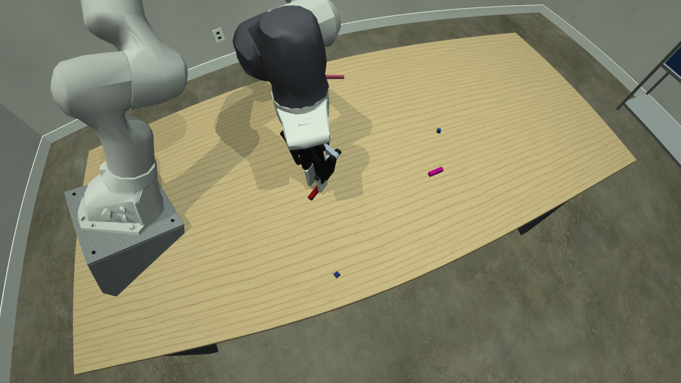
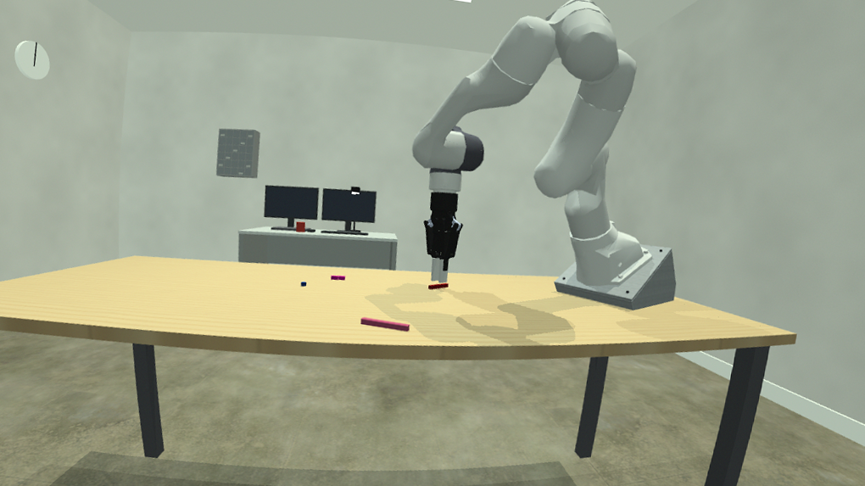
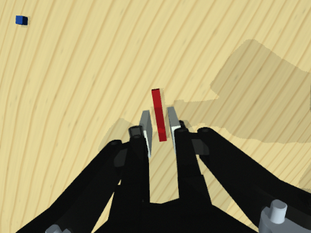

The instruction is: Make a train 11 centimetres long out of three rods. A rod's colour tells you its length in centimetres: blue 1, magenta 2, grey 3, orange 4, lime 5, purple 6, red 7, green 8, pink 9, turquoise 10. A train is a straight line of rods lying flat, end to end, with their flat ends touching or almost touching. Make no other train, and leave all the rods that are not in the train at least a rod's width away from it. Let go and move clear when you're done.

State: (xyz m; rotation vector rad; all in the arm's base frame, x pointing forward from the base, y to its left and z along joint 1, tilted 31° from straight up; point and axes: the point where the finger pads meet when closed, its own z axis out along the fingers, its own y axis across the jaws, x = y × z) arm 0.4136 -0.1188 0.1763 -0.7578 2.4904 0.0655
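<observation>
My hand is 5 cm above the red rod. The rest, counted from my hand: pink rod (15 cm ahead, 37 cm to the left, 5 cm below).
</observation>
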